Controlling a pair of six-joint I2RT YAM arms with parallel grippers.
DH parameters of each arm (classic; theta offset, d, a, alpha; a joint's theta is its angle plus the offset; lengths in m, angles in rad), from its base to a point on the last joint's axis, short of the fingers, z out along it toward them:
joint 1: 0 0.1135 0.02 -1.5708
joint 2: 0 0 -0.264 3.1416
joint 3: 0.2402 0 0.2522 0
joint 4: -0.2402 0 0.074 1.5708
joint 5: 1.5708 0 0 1.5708
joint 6: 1.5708 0.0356 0 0
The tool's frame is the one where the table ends.
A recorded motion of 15 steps. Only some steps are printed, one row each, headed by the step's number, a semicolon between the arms.
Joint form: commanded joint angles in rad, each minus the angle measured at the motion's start. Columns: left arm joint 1, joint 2, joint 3, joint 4, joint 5, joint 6; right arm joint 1, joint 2, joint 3, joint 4, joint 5, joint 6.
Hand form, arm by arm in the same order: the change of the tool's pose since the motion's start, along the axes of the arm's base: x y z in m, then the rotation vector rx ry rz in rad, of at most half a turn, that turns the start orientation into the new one. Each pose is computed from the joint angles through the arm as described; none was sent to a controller.
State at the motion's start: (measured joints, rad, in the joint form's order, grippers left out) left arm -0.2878 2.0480 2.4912 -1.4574 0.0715 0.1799; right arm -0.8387 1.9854 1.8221 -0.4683 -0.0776 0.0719
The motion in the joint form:
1: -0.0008 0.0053 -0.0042 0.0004 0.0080 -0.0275; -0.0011 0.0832 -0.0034 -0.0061 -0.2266 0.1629
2: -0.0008 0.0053 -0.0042 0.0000 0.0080 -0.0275; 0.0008 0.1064 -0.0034 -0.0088 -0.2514 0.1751
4: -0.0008 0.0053 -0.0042 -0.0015 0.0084 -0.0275; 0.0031 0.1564 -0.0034 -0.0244 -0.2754 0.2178
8: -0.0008 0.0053 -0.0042 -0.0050 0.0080 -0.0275; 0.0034 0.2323 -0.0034 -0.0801 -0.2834 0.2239
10: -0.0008 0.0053 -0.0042 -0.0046 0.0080 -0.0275; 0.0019 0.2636 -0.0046 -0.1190 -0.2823 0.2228
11: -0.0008 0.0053 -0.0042 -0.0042 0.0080 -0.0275; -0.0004 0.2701 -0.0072 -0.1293 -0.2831 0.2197
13: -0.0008 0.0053 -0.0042 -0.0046 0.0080 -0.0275; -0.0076 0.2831 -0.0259 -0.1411 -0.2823 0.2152
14: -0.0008 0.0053 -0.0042 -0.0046 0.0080 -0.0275; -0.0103 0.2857 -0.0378 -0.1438 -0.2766 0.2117
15: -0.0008 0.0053 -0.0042 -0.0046 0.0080 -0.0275; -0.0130 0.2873 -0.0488 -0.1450 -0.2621 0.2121
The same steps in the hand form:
1: 0.0016 -0.0011 -0.0030 -0.0171 0.0167 0.0184; 0.0141 -0.0047 -0.0384 0.2698 -0.1163 0.0745
2: 0.0016 -0.0011 -0.0030 -0.0170 0.0171 0.0184; 0.0175 -0.0059 -0.0491 0.3095 -0.1151 0.0846
4: 0.0015 -0.0011 -0.0031 -0.0169 0.0187 0.0182; 0.0225 -0.0085 -0.0733 0.3993 -0.1009 0.0674
8: 0.0012 -0.0010 -0.0033 -0.0156 0.0219 0.0184; 0.0250 -0.0106 -0.1127 0.5072 -0.0230 0.0466
10: 0.0012 -0.0010 -0.0033 -0.0157 0.0215 0.0184; 0.0235 -0.0102 -0.1301 0.5598 0.0232 0.0325
11: 0.0012 -0.0010 -0.0033 -0.0158 0.0211 0.0184; 0.0221 -0.0103 -0.1345 0.5731 0.0357 0.0296
13: 0.0012 -0.0010 -0.0033 -0.0157 0.0215 0.0184; 0.0175 -0.0103 -0.1468 0.6031 0.0634 0.0178
14: 0.0012 -0.0010 -0.0033 -0.0157 0.0215 0.0184; 0.0151 -0.0099 -0.1517 0.6110 0.0776 0.0110
15: 0.0012 -0.0010 -0.0033 -0.0157 0.0215 0.0184; 0.0126 -0.0098 -0.1559 0.6135 0.0929 -0.0039

